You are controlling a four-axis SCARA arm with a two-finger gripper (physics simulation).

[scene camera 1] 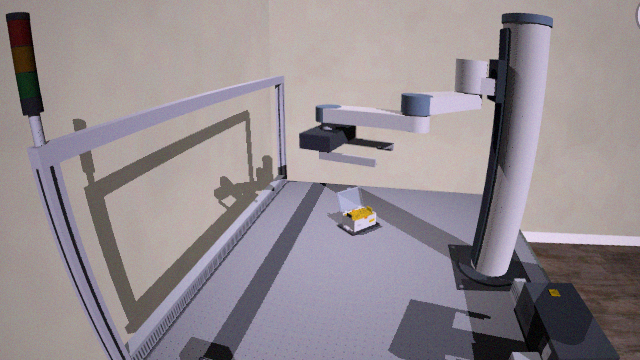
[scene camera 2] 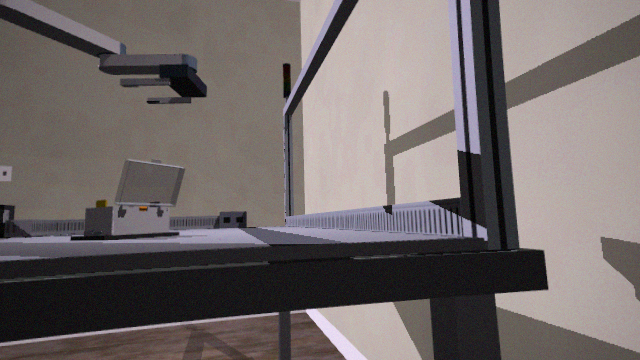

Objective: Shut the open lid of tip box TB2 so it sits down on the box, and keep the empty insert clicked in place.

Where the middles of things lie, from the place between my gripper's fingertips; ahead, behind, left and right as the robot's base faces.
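Clear lid (scene camera 2: 153, 184): far to the right of my hand, a fair way ahead of it, far below it.
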